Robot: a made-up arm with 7 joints. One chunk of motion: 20 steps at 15 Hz.
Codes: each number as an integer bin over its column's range. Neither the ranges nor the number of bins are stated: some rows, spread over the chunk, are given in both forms.
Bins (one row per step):
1: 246 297 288 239 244 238 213
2: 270 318 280 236 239 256 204
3: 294 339 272 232 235 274 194
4: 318 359 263 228 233 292 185
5: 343 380 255 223 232 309 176
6: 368 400 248 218 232 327 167
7: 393 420 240 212 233 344 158
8: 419 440 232 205 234 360 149
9: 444 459 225 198 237 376 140
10: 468 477 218 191 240 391 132
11: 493 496 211 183 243 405 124
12: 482 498 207 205 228 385 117
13: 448 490 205 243 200 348 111
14: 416 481 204 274 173 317 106
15: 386 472 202 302 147 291 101
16: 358 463 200 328 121 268 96
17: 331 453 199 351 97 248 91
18: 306 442 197 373 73 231 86
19: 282 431 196 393 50 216 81
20: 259 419 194 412 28 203 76
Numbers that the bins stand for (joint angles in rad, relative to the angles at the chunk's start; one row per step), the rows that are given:
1: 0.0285 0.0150 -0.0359 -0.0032 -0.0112 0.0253 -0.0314
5: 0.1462 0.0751 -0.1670 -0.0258 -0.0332 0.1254 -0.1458
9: 0.2687 0.1323 -0.2862 -0.0610 -0.0240 0.2198 -0.2571
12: 0.3148 0.1606 -0.3577 -0.0512 -0.0406 0.2325 -0.3282
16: 0.1644 0.1352 -0.3855 0.1222 -0.2374 0.0676 -0.3932
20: 0.0442 0.1034 -0.4093 0.2405 -0.4085 -0.0240 -0.4550
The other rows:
2: 0.0576 0.0303 -0.0677 -0.0075 -0.0204 0.0507 -0.0592
3: 0.0867 0.0455 -0.0995 -0.0131 -0.0277 0.0761 -0.0902
4: 0.1158 0.0599 -0.1352 -0.0187 -0.0314 0.1014 -0.1180
6: 0.1765 0.0896 -0.1948 -0.0328 -0.0332 0.1507 -0.1736
7: 0.2068 0.1041 -0.2266 -0.0413 -0.0314 0.1747 -0.2015
8: 0.2384 0.1186 -0.2584 -0.0512 -0.0295 0.1972 -0.2293
10: 0.2978 0.1454 -0.3140 -0.0709 -0.0185 0.2409 -0.2819
11: 0.3282 0.1591 -0.3418 -0.0822 -0.0130 0.2606 -0.3066
13: 0.2736 0.1548 -0.3656 0.0024 -0.0921 0.1803 -0.3468
14: 0.2347 0.1483 -0.3696 0.0461 -0.1418 0.1367 -0.3623
15: 0.1983 0.1418 -0.3775 0.0855 -0.1896 0.1000 -0.3777
17: 0.1316 0.1280 -0.3895 0.1546 -0.2816 0.0394 -0.4086
18: 0.1013 0.1200 -0.3974 0.1856 -0.3257 0.0155 -0.4241
19: 0.0722 0.1121 -0.4014 0.2137 -0.3680 -0.0057 -0.4395

